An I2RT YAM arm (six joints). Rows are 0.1 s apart.
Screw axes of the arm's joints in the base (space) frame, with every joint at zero. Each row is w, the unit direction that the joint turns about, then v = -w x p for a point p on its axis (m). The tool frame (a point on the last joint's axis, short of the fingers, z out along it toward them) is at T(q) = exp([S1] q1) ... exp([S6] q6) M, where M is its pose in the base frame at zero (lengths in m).
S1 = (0, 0, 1, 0.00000, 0.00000, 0.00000)
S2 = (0, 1, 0, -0.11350, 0.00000, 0.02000)
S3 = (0, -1, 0, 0.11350, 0.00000, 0.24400)
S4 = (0, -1, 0, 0.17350, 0.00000, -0.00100)
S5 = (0, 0, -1, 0.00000, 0.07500, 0.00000)
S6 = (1, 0, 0, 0.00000, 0.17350, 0.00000)
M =
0 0 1 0.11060
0 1 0 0.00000
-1 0 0 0.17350
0 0 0 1
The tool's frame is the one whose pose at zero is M.
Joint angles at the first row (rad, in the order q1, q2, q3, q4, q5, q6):
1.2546, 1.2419, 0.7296, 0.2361, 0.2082, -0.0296
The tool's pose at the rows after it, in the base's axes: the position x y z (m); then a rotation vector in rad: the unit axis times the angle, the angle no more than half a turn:
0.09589, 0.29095, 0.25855, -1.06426, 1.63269, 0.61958
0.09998, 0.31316, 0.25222, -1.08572, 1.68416, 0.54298
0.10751, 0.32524, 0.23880, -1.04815, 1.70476, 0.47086
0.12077, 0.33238, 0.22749, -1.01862, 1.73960, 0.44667
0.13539, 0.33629, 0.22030, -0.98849, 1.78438, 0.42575
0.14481, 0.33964, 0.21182, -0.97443, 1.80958, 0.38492
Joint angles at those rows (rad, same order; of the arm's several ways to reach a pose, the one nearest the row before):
1.2786, 1.3549, 0.8053, 0.2116, 0.2273, -0.0381
1.2915, 1.4579, 0.8927, 0.1561, 0.2778, -0.0368
1.2864, 1.5343, 0.9119, 0.1964, 0.3417, -0.0376
1.2563, 1.5952, 0.9316, 0.2185, 0.3452, -0.0222
1.2209, 1.6406, 0.9595, 0.2090, 0.3405, -0.0007
1.2014, 1.6811, 0.9766, 0.2082, 0.3559, 0.0000

